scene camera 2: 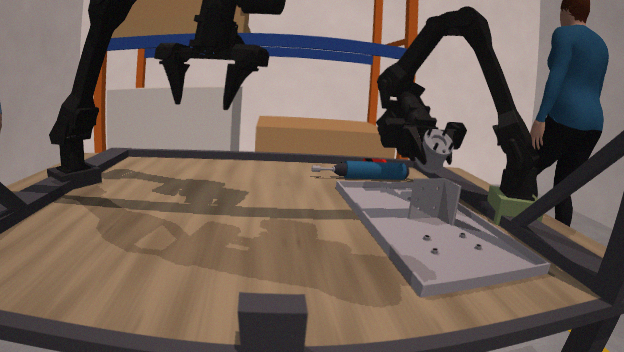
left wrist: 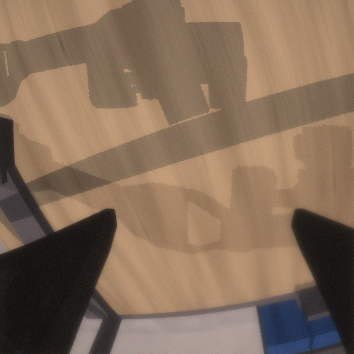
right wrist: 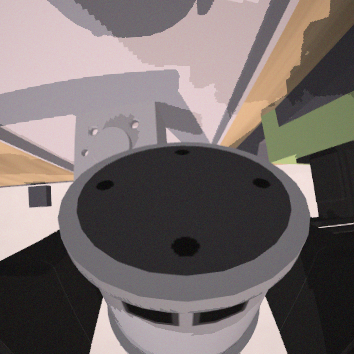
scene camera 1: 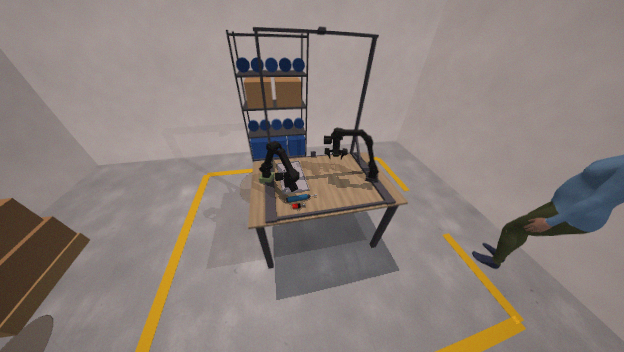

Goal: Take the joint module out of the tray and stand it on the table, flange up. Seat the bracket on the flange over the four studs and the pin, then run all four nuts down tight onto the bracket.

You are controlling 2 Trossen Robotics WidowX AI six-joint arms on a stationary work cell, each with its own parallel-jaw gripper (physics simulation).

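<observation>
My right gripper (scene camera 1: pixel 291 186) (scene camera 2: pixel 436 151) is shut on the grey joint module (scene camera 2: pixel 434 157) (right wrist: pixel 185 215). It holds it tilted, above the tray's far end in scene camera 2; the round, dark-faced end with four holes fills the middle of the right wrist view. My left gripper (scene camera 1: pixel 335 155) (scene camera 2: pixel 202 105) (left wrist: pixel 205 218) is open and empty, high above the table. The grey bracket (scene camera 2: pixel 424 202) (right wrist: pixel 142 145) stands upright in the tray (scene camera 1: pixel 300 172) (scene camera 2: pixel 395 267). Several small nuts (scene camera 2: pixel 435 251) lie in the tray, nearer in scene camera 2.
A blue power screwdriver (scene camera 1: pixel 298 198) (scene camera 2: pixel 375 170) lies on the table (scene camera 1: pixel 345 192) (scene camera 2: pixel 165 285) beyond the tray in scene camera 2, with a red object (scene camera 1: pixel 296 206) behind it. A green block (scene camera 2: pixel 520 205) (right wrist: pixel 315 130) is at the right arm's base. Dark frame posts (scene camera 1: pixel 366 85) rise at the table edges.
</observation>
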